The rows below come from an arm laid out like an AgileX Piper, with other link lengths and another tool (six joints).
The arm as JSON. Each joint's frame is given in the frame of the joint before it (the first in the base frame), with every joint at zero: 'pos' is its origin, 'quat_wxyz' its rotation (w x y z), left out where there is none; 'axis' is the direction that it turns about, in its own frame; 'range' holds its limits. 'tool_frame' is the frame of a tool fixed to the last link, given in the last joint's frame.
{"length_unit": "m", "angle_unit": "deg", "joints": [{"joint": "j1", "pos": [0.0, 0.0, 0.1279], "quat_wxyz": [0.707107, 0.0, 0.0, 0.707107], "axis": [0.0, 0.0, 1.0], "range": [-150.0, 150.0]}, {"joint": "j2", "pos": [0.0, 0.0, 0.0], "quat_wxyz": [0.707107, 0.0, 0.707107, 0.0], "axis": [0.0, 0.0, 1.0], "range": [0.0, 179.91]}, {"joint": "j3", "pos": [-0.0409, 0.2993, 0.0], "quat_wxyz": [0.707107, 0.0, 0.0, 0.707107], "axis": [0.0, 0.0, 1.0], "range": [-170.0, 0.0]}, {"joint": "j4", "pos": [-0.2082, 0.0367, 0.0], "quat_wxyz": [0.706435, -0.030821, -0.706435, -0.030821], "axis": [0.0, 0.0, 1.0], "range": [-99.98, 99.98]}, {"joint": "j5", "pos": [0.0, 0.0, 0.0], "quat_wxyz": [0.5, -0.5, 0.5, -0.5], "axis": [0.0, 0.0, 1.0], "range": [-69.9, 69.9]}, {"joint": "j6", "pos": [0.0, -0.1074, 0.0], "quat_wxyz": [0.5, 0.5, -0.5, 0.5], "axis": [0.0, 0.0, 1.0], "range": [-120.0, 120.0]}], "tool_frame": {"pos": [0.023, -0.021, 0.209], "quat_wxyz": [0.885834, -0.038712, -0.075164, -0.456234]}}
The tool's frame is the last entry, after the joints.
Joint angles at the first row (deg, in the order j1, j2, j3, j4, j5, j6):
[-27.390, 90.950, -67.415, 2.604, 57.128, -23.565]
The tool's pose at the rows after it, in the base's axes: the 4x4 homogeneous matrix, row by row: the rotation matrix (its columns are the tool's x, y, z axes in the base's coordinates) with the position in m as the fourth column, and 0 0 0 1 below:
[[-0.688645 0.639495 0.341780 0.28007], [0.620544 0.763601 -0.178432 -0.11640], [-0.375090 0.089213 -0.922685 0.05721], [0 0 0 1]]
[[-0.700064 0.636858 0.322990 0.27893], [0.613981 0.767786 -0.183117 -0.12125], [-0.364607 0.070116 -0.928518 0.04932], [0 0 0 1]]
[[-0.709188 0.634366 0.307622 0.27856], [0.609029 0.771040 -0.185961 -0.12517], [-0.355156 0.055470 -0.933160 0.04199], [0 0 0 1]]
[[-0.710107 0.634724 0.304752 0.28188], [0.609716 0.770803 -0.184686 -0.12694], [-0.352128 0.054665 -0.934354 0.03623], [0 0 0 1]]
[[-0.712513 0.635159 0.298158 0.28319], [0.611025 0.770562 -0.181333 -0.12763], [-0.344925 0.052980 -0.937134 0.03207], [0 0 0 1]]
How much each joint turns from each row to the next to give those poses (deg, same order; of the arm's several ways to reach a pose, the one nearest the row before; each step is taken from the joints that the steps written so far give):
[0.000, 1.371, -0.001, 0.016, -0.252, 0.000]
[0.001, 1.506, 0.001, -0.981, -0.605, 0.001]
[-0.001, 1.419, -0.001, -0.744, -0.654, -0.001]
[0.000, 1.209, -0.026, 0.000, -0.991, 0.000]
[0.000, 0.959, -0.210, -0.001, -0.297, 0.000]

